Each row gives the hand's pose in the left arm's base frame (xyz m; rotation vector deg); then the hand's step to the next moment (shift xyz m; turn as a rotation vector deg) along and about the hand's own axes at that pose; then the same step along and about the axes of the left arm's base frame.
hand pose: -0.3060 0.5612 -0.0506 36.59 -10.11 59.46
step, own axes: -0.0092 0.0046 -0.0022 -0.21 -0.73 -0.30
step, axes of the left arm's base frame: -0.0089 -0.0040 -0.0038 0.46 -0.24 -0.63
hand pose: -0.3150 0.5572 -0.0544 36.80 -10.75 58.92
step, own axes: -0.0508 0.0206 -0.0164 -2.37 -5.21 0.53
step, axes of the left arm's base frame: -0.0461 -0.0206 -0.0269 3.24 -3.89 -2.73
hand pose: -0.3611 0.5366 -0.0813 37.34 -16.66 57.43
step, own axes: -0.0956 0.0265 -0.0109 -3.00 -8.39 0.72
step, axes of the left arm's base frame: -0.0730 -0.0488 -0.0474 5.63 -5.62 -4.08
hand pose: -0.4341 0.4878 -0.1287 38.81 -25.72 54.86
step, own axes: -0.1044 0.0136 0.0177 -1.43 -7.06 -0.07
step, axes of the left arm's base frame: -0.0660 -0.0688 -0.0481 5.33 -3.61 -3.23
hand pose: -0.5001 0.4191 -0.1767 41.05 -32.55 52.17
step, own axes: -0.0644 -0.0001 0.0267 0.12 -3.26 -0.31
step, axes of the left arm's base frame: -0.0358 -0.0526 -0.0285 2.89 -1.06 -1.12
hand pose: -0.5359 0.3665 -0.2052 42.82 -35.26 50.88
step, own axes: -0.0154 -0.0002 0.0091 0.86 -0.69 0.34
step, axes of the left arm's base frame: -0.0090 -0.0142 -0.0060 0.96 -0.16 0.62
